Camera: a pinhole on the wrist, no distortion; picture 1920 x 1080 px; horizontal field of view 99.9 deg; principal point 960.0 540.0 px. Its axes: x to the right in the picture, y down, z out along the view. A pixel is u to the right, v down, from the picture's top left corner.
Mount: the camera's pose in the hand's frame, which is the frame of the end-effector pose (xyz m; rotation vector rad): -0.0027 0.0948 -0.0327 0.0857 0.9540 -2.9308
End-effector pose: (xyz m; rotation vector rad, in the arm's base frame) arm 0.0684 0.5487 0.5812 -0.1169 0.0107 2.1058
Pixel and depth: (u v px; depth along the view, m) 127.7 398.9 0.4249
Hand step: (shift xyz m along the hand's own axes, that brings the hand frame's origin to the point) 0.4140 -0.0789 0.3848
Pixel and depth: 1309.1 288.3 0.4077
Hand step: -0.2019 -0.0496 0.3584
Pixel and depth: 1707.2 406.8 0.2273
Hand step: -0.2231 -0.0169 0.1579
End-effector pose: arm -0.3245 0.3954 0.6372 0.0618 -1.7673 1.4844
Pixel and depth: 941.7 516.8 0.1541
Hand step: -0.0049 0.0077 0.0945
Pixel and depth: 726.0 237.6 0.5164
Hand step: 0.1146 -0.0476 0.5081
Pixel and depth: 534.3 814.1 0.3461
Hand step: 0.1758 -0.1971 0.1907
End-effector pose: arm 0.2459 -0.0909 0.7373 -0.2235 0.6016 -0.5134
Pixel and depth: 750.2 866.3 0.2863
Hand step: 0.0699 -0.1645 0.1358
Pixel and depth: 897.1 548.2 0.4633
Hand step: 0.0175 -0.1806 0.3411
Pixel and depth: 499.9 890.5 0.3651
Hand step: 0.2036 -0.2404 0.1838
